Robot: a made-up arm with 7 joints.
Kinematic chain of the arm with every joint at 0, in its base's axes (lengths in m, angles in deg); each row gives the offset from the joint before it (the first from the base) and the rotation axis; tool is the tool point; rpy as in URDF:
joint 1: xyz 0 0 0.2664 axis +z
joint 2: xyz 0 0 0 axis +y
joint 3: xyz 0 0 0.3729 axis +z
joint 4: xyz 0.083 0 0 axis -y
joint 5: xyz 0.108 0 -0.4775 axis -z
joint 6: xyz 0 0 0 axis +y
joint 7: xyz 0.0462 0 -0.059 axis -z
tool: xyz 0 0 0 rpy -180 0 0
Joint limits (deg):
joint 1: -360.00..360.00
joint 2: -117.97..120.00
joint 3: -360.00..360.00
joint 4: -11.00..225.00
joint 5: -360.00..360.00
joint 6: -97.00..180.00
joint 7: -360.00..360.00
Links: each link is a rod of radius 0.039 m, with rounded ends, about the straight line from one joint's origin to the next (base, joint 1, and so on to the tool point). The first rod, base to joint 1, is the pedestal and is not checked.
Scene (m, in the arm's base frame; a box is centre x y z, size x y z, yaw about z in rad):
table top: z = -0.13
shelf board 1: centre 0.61 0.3 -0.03 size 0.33 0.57 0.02 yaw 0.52
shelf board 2: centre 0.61 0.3 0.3 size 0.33 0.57 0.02 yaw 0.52
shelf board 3: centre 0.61 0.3 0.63 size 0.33 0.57 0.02 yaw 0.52
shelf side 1: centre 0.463 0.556 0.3 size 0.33 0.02 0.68 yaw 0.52
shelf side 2: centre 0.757 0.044 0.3 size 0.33 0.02 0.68 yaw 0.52
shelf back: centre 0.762 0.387 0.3 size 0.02 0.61 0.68 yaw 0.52
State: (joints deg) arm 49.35 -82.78 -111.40 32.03 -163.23 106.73 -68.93
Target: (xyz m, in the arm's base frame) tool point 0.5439 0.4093 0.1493
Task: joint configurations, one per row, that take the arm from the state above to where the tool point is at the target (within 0.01 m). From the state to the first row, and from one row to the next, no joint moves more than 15 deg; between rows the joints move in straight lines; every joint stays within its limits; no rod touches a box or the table.
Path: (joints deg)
1: 60.87 -90.36 -104.62 30.55 -164.11 110.09 -65.99
2: 72.38 -97.94 -97.85 29.07 -164.99 113.45 -63.05
3: 83.90 -105.51 -91.07 27.59 -165.87 116.82 -60.11
4: 97.54 -103.06 -92.45 34.87 -165.98 112.13 -61.88
5: 111.19 -100.61 -93.82 42.15 -166.09 107.45 -63.64
6: 124.84 -98.15 -95.19 49.43 -166.20 102.76 -65.40
7: 138.48 -95.70 -96.57 56.70 -166.31 98.08 -67.17
8: 152.13 -93.24 -97.94 63.98 -166.43 93.39 -68.93

